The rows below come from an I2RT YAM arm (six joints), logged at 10 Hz.
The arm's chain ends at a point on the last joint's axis. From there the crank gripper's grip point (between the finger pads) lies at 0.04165 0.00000 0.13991 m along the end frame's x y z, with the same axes.
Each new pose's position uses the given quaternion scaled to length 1; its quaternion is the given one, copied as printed.
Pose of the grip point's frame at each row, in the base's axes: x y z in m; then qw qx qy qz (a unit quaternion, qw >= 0):
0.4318, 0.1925, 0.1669, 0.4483, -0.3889, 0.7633, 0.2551
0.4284, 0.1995, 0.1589, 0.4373, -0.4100, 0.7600, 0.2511
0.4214, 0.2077, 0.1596, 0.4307, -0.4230, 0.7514, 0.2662
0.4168, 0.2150, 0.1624, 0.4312, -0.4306, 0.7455, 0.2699
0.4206, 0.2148, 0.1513, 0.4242, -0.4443, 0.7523, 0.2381
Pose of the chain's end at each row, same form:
0.3761, 0.1044, 0.2691, 0.4483, -0.3889, 0.7633, 0.2551
0.3759, 0.1127, 0.2639, 0.4373, -0.4100, 0.7600, 0.2511
0.3736, 0.1177, 0.2641, 0.4307, -0.4230, 0.7514, 0.2662
0.3701, 0.1238, 0.2664, 0.4312, -0.4306, 0.7455, 0.2699
0.3711, 0.1314, 0.2604, 0.4242, -0.4443, 0.7523, 0.2381

